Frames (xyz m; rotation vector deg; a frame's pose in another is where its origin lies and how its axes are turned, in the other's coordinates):
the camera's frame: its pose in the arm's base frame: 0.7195 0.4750 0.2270 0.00 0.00 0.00
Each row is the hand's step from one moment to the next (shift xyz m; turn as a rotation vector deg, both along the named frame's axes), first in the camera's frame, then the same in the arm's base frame.
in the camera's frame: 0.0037 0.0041 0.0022 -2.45 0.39 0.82
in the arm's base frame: 0.0037 0.0041 0.0022 -2.45 0.39 0.82
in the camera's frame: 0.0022 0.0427 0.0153 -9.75 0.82 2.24
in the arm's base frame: 0.0022 0.0427 0.0153 -9.75 0.82 2.24
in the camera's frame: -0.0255 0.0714 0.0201 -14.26 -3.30 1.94
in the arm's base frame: -0.0255 0.0714 0.0201 -14.26 -3.30 1.94
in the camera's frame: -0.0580 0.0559 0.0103 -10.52 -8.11 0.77
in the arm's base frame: -0.0580 0.0559 0.0103 -10.52 -8.11 0.77
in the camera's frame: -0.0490 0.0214 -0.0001 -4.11 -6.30 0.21
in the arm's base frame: -0.0490 0.0214 -0.0001 -4.11 -6.30 0.21
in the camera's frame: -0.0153 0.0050 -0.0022 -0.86 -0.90 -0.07
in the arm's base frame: -0.0153 0.0050 -0.0022 -0.86 -0.90 -0.07
